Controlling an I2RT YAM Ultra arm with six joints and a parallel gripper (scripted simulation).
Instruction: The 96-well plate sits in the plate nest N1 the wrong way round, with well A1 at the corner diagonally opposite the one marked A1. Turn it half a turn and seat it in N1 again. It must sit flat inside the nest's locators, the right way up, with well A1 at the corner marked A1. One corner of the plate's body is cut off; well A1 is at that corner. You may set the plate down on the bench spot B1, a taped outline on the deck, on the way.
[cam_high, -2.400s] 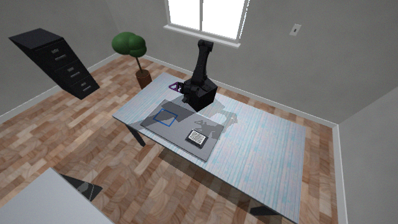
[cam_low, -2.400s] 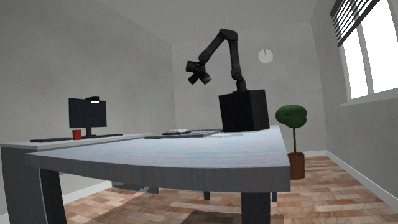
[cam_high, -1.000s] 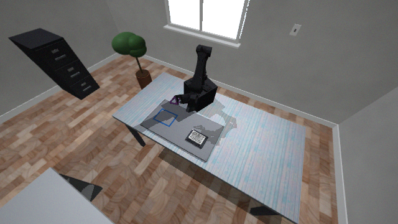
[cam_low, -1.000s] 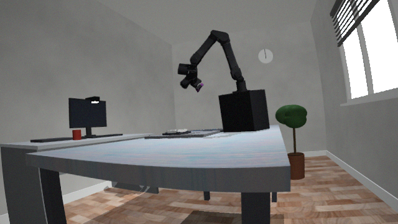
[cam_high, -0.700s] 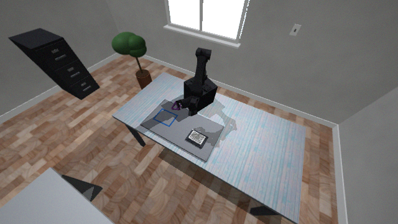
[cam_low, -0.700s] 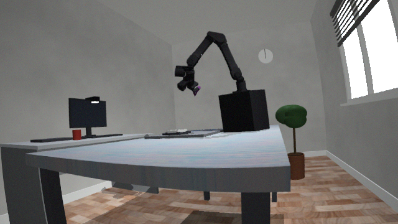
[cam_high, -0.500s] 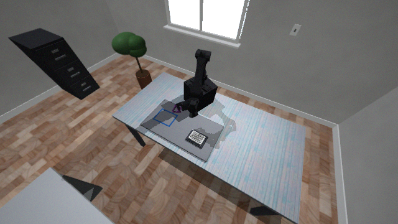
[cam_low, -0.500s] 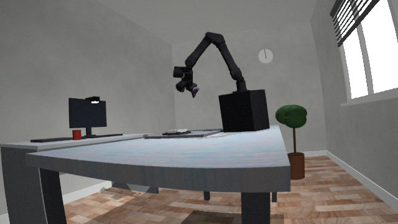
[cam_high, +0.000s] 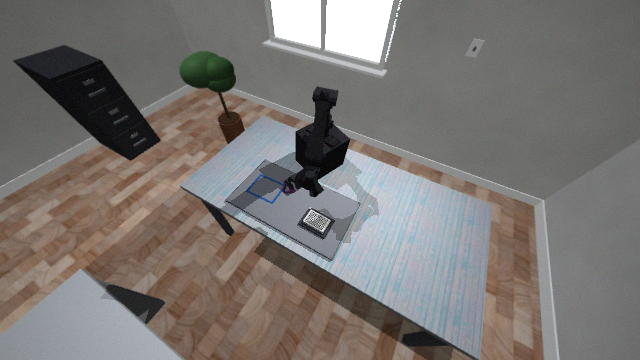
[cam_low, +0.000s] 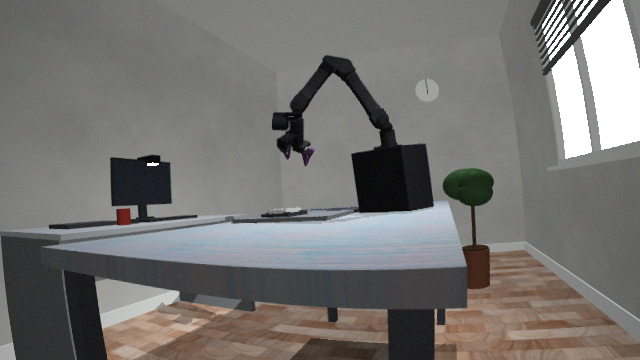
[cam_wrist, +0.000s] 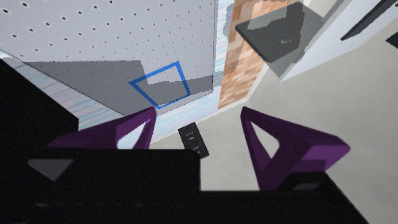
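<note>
My hand is 210 mm above the white 96-well plate, 140 mm to the right of it and 20 mm past it. Also, from my hand: dark plate nest N1 (220 mm below, 140 mm to the left, 20 mm behind).
</note>
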